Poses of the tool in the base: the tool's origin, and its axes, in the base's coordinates. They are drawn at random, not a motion.
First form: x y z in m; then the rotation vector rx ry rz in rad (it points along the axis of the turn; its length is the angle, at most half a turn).
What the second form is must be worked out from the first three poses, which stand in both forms.
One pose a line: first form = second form
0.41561 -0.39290 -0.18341 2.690 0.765 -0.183 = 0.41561 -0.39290 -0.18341 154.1 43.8 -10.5
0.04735 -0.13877 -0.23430 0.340 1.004 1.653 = 0.04735 -0.13877 -0.23430 19.5 57.5 94.7
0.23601 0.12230 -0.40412 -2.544 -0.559 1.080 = 0.23601 0.12230 -0.40412 -145.8 -32.0 61.9
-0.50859 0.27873 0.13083 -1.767 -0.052 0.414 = -0.50859 0.27873 0.13083 -101.2 -3.0 23.7
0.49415 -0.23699 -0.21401 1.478 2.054 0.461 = 0.49415 -0.23699 -0.21401 84.7 117.7 26.4
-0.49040 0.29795 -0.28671 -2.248 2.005 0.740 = -0.49040 0.29795 -0.28671 -128.8 114.9 42.4
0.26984 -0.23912 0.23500 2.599 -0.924 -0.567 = 0.26984 -0.23912 0.23500 148.9 -52.9 -32.5
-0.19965 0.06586 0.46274 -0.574 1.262 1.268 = -0.19965 0.06586 0.46274 -32.9 72.3 72.7
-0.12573 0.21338 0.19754 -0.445 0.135 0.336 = -0.12573 0.21338 0.19754 -25.5 7.7 19.3
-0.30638 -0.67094 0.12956 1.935 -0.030 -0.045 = -0.30638 -0.67094 0.12956 110.9 -1.7 -2.6
